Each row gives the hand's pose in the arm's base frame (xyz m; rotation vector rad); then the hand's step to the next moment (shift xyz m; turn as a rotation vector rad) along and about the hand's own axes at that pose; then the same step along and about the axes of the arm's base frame.
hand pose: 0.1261 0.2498 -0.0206 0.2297 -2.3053 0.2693
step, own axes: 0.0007 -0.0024 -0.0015 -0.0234 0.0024 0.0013
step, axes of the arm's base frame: 0.0012 -0.0020 0.0018 0.0143 0.0039 -0.0183
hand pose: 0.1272 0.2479 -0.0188 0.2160 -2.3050 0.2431
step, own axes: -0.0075 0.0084 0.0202 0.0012 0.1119 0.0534
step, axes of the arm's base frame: -0.0111 0.0038 -0.0199 -0.0642 0.0952 -0.0468
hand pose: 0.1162 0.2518 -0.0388 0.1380 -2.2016 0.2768
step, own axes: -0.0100 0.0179 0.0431 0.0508 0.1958 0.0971
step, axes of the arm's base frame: -0.0309 0.0067 -0.0357 -0.1444 0.1657 -0.0451
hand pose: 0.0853 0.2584 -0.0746 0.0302 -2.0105 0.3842
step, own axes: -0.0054 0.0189 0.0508 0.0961 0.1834 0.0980
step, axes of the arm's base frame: -0.0452 0.0028 -0.0303 -0.1636 0.1603 -0.0025
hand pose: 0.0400 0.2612 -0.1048 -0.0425 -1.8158 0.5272
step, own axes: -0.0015 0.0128 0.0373 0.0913 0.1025 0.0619
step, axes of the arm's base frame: -0.0368 -0.0013 -0.0141 -0.1098 0.0982 0.0310
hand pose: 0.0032 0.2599 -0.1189 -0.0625 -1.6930 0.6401
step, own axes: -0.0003 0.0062 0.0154 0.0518 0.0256 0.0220
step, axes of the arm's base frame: -0.0160 -0.0007 -0.0043 -0.0403 0.0332 0.0331
